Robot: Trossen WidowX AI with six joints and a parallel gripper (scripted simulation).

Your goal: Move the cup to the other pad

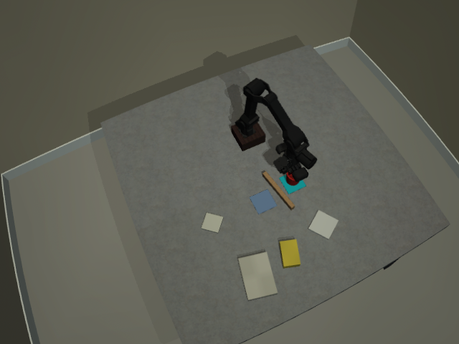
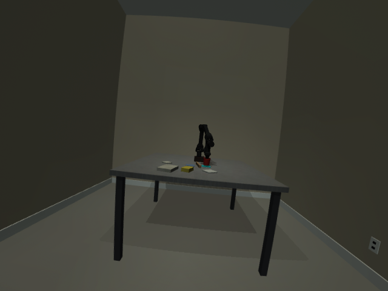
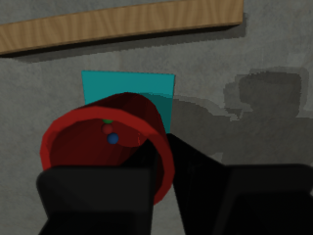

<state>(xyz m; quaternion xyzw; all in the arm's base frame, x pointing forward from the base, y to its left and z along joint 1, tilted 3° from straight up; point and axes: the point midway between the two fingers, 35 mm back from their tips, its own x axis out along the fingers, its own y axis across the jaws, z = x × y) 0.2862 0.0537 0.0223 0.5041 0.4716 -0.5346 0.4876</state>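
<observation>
My gripper tip is now 40 mm short of the blue marble, 10 mm to the right of it and 20 mm above it. Also, from my gripper tip: blue-grey pad: 40 mm ahead, 170 mm to the right, 60 mm below; then red cup: 30 mm ahead; then wooden bar: 40 mm ahead, 80 mm to the right, 50 mm below.
</observation>
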